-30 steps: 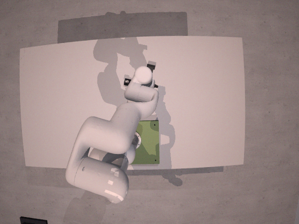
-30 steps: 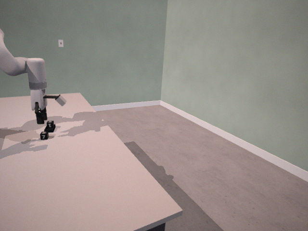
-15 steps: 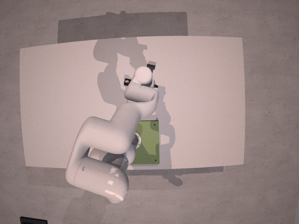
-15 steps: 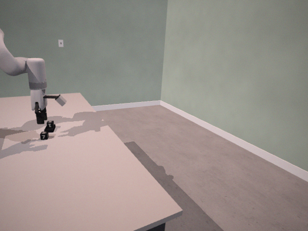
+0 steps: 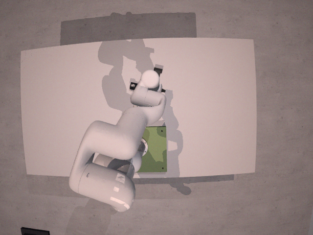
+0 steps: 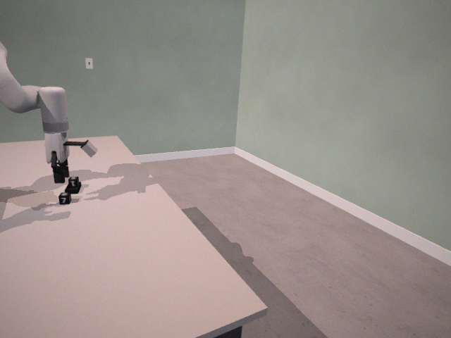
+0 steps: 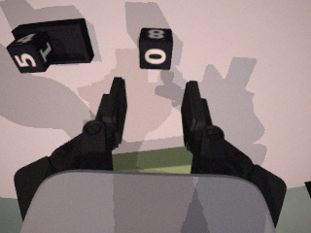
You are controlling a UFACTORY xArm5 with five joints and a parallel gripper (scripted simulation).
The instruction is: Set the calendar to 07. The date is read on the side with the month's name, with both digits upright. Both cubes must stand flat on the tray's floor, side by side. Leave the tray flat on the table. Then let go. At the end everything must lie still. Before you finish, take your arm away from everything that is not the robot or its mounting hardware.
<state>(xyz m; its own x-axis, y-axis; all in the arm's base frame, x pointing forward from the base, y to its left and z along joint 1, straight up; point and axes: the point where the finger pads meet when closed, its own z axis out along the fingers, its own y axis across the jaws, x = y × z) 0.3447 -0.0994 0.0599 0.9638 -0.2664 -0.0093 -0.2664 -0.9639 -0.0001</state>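
Now: the black cube 9 cm below my hand. From my hand the other things lie so: black calendar tray 3 cm ahead, 11 cm to the left, 9 cm below.
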